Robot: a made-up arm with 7 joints. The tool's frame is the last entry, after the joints.
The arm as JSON. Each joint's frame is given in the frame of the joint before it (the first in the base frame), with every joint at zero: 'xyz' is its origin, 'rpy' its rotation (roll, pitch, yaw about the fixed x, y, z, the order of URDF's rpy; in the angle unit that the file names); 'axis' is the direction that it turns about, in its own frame. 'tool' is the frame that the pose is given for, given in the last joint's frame.
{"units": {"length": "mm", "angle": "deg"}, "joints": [
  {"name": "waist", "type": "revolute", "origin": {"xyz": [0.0, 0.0, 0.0], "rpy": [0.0, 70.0, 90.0]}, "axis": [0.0, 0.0, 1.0]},
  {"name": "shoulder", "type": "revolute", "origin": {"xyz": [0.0, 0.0, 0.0], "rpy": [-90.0, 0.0, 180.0]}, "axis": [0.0, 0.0, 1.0]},
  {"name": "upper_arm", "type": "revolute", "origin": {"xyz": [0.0, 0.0, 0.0], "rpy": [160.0, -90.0, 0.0]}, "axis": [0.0, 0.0, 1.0]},
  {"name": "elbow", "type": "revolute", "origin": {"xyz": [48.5, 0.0, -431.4], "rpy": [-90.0, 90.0, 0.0]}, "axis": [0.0, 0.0, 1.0]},
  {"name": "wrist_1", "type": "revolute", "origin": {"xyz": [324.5, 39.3, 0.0], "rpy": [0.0, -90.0, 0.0]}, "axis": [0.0, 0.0, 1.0]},
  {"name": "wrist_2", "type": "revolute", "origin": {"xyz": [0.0, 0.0, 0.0], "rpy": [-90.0, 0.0, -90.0]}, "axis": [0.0, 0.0, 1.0]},
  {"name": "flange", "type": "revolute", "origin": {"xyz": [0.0, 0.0, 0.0], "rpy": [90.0, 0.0, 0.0]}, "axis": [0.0, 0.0, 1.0]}
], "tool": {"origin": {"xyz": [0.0, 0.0, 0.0], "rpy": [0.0, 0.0, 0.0]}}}
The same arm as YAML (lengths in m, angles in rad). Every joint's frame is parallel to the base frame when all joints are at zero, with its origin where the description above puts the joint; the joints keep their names.
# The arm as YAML. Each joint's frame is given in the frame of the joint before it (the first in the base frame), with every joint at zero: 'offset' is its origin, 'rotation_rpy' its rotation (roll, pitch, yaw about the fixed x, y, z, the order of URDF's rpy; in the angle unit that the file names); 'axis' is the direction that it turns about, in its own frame. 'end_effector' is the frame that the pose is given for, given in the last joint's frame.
length_unit: m
angle_unit: rad
chain:
  - id: waist
    offset: [0.0, 0.0, 0.0]
    rotation_rpy: [0.0, 0.0, 0.0]
    axis: [0.0, 0.9397, 0.342]
  - id: shoulder
    offset: [0.0, 0.0, 0.0]
    rotation_rpy: [0.0, 0.0, 0.0]
    axis: "+x"
  - id: upper_arm
    offset: [0.0, 0.0, 0.0]
    rotation_rpy: [0.0, 0.0, 0.0]
    axis: "+z"
  - id: elbow
    offset: [0.0485, 0.0, -0.4314]
    rotation_rpy: [0.0, 0.0, 0.0]
    axis: "+y"
  - id: wrist_1
    offset: [-0.0393, 0.0, -0.3245]
    rotation_rpy: [0.0, 0.0, 0.0]
    axis: "+z"
  - id: wrist_2
    offset: [0.0, 0.0, 0.0]
    rotation_rpy: [0.0, 0.0, 0.0]
    axis: "+y"
  - id: flange
    offset: [0.0, 0.0, 0.0]
    rotation_rpy: [0.0, 0.0, 0.0]
    axis: "+z"
end_effector:
  offset: [0.0, 0.0, 0.0]
  rotation_rpy: [0.0, 0.0, 0.0]

